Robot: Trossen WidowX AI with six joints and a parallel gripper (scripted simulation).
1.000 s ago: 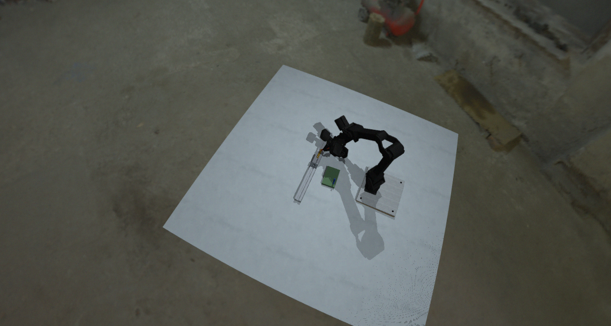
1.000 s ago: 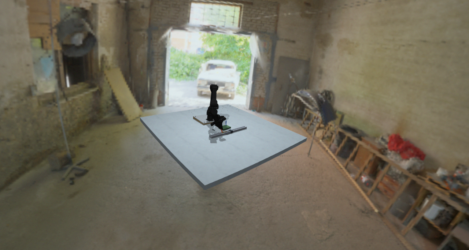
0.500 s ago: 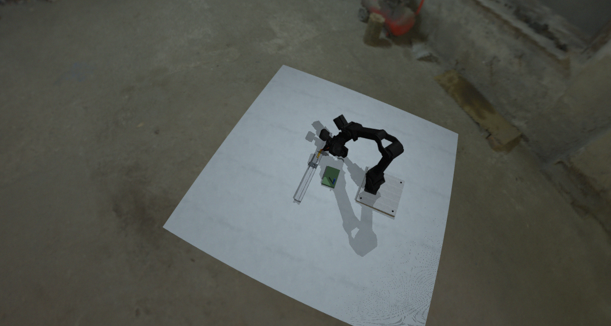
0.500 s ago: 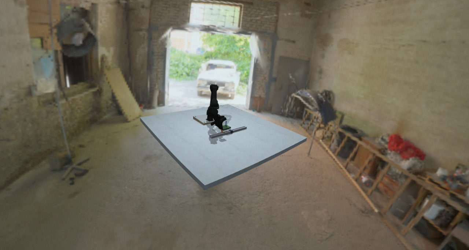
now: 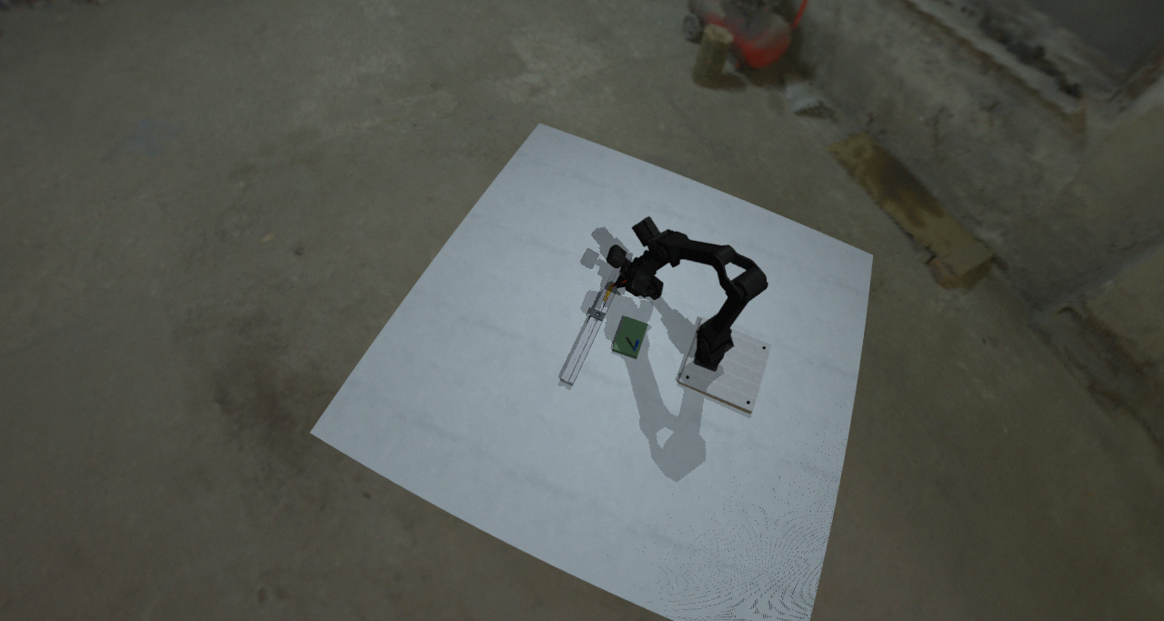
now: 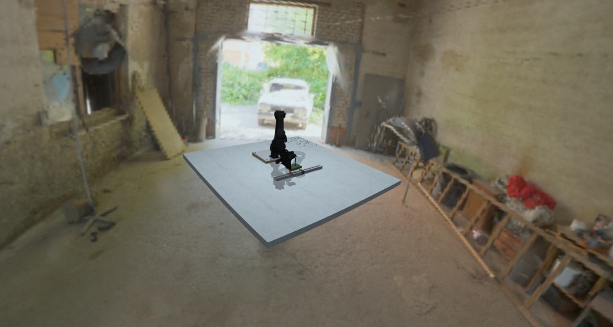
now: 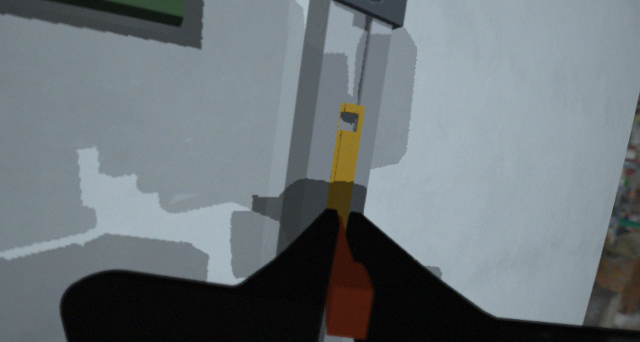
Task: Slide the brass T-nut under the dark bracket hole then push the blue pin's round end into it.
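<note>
Now: the brass T-nut 20 mm to the left of my gripper tip. From my gripper tip the other things lie so: aluminum rail 90 mm to the left, 30 mm below, 20 mm ahead; green tray 140 mm to the left, 100 mm behind, 40 mm below; blue pin 150 mm to the left, 120 mm behind, 20 mm below.
</note>
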